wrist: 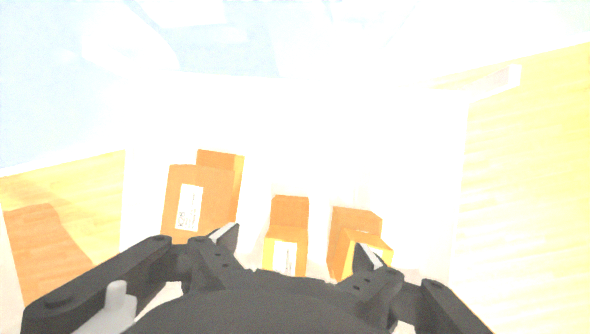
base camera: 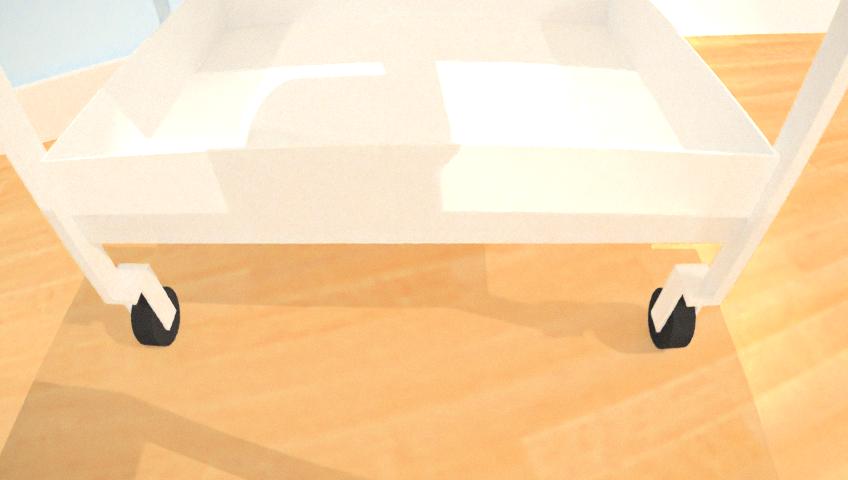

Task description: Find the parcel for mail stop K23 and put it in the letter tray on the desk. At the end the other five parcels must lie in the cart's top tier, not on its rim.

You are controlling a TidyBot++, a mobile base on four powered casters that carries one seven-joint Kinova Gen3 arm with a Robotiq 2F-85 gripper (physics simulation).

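Frame: origin at the arm's base, x right, y back, z down, level; centimetres.
Where they show: gripper, fingertip midpoint: (wrist: 294, 245).
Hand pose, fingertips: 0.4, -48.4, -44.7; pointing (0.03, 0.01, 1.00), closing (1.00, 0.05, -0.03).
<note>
After its pixels a point has its place, as x, y, z.
In the wrist view my gripper (wrist: 294, 245) {0.4, -48.4, -44.7} is open, its fingertips apart above the near part of the cart's pale top tier (wrist: 360, 150) {9.5, -57.3, -26.6}. A large brown parcel (wrist: 207, 200) {-9.8, -49.3, -36.8} with a white label is at the left, with another parcel (wrist: 217, 159) {-11.1, -54.0, -31.8} showing behind it. In the middle, a yellow-orange labelled parcel (wrist: 269, 245) {-2.4, -44.9, -36.8} is in front of an orange parcel (wrist: 290, 212) {-0.5, -47.6, -31.8}. At the right, a yellow parcel (wrist: 350, 247) {6.7, -45.5, -36.6} is in front of an orange one (wrist: 356, 216) {8.4, -47.9, -31.6}, partly hidden by the right finger. The label text is unreadable. The letter tray cannot be made out.
In the base camera view the white cart's lower tier (base camera: 333, 184) {-4.4, -31.9, 22.2} spans the view, with black casters (base camera: 155, 318) {-21.1, -32.0, 35.7} (base camera: 672, 319) {19.1, -32.1, 35.3} under its near corners and a post (base camera: 803, 107) {20.5, -32.2, 16.4} at the right. A pale bar (wrist: 514, 75) {20.7, -65.0, -38.4} juts out at the top tier's far right.
</note>
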